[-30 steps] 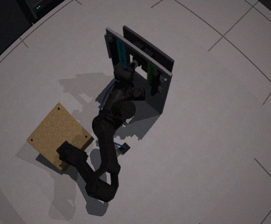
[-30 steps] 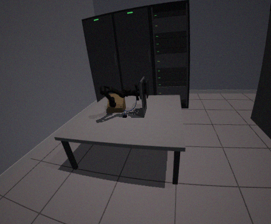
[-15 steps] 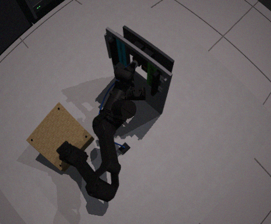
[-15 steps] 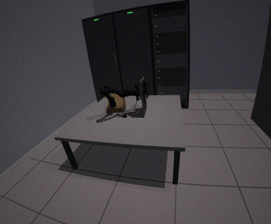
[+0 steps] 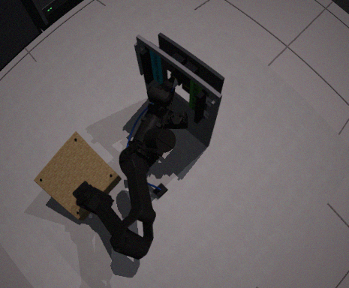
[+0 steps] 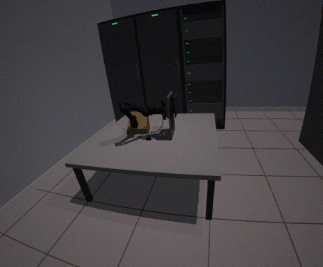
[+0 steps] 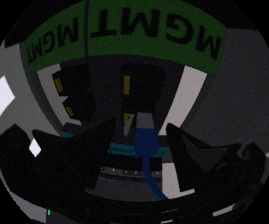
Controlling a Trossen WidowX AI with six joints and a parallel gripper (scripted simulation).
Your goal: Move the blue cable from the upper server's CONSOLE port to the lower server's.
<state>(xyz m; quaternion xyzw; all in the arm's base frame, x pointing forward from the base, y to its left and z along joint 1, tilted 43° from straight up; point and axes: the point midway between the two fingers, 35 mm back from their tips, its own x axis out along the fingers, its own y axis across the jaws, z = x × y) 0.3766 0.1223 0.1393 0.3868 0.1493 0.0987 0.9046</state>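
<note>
The plug lies 10 mm above my gripper tip.
</note>
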